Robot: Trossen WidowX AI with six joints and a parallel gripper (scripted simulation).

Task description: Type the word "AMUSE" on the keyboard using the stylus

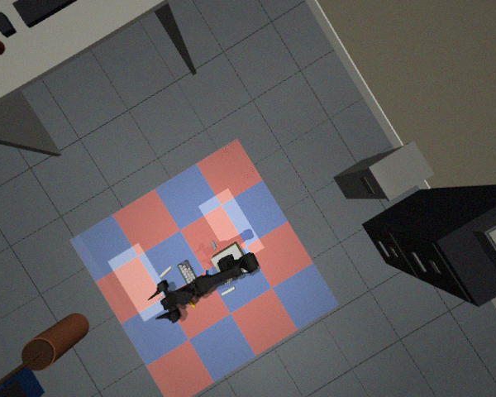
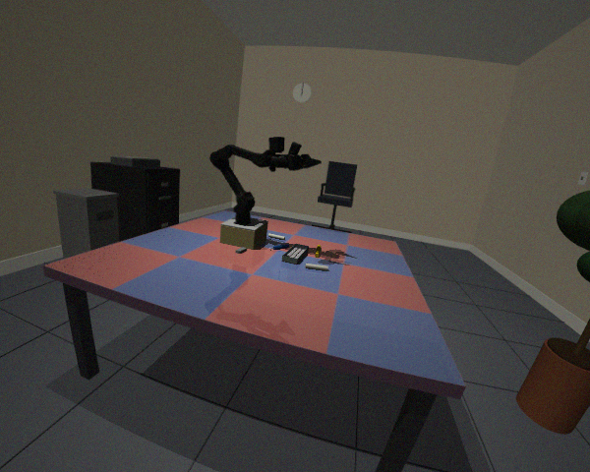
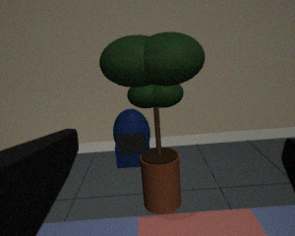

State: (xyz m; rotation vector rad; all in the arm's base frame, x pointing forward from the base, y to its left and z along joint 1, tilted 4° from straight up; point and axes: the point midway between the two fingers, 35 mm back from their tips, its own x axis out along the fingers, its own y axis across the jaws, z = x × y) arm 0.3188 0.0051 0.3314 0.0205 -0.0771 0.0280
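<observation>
Now: the blue stylus 430 mm below my gripper tip, 170 mm behind it and 50 mm to the left of it. The rest, counted from my gripper tip: dark block (430 mm below, 280 mm behind, 100 mm to the right); yellow bar (430 mm below, 150 mm to the left, 20 mm ahead).
</observation>
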